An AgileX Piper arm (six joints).
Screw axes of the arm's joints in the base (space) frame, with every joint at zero. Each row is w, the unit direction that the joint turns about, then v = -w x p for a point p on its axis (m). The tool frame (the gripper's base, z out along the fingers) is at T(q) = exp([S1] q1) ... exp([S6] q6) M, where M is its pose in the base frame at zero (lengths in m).
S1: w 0 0 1 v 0 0 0
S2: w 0 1 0 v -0.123 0 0
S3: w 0 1 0 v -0.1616 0 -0.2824
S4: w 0.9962 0 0.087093 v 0 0.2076 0
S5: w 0 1 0 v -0.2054 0 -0.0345
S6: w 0.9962 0 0.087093 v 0 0.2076 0
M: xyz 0.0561 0 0.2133 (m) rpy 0 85.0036 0 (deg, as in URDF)
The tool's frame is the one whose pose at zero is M.
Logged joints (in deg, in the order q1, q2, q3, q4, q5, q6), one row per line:
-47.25 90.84 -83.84 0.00 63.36 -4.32
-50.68 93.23 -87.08 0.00 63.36 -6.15
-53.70 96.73 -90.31 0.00 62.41 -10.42
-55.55 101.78 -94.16 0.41 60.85 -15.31
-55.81 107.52 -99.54 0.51 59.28 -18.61
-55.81 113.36 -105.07 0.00 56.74 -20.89
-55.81 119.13 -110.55 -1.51 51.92 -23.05
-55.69 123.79 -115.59 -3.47 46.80 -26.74
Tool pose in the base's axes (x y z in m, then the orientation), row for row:
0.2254 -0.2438 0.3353 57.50 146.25 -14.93
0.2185 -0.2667 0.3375 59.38 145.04 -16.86
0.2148 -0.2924 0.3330 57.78 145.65 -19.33
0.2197 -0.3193 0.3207 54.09 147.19 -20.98
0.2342 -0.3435 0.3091 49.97 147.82 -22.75
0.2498 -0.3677 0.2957 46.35 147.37 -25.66
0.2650 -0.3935 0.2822 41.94 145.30 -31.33
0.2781 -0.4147 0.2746 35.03 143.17 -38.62
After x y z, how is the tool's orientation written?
As a rotation vector, in degrees.
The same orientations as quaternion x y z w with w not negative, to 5 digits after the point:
0.35748 0.90924 -0.09282 0.19205
0.36955 0.90266 -0.10493 0.19399
0.35918 0.90540 -0.12016 0.19184
0.33572 0.91357 -0.13022 0.18900
0.31090 0.91971 -0.14155 0.19349
0.28982 0.92149 -0.16045 0.20276
0.26483 0.91750 -0.19783 0.22118
0.22325 0.91244 -0.24613 0.23880

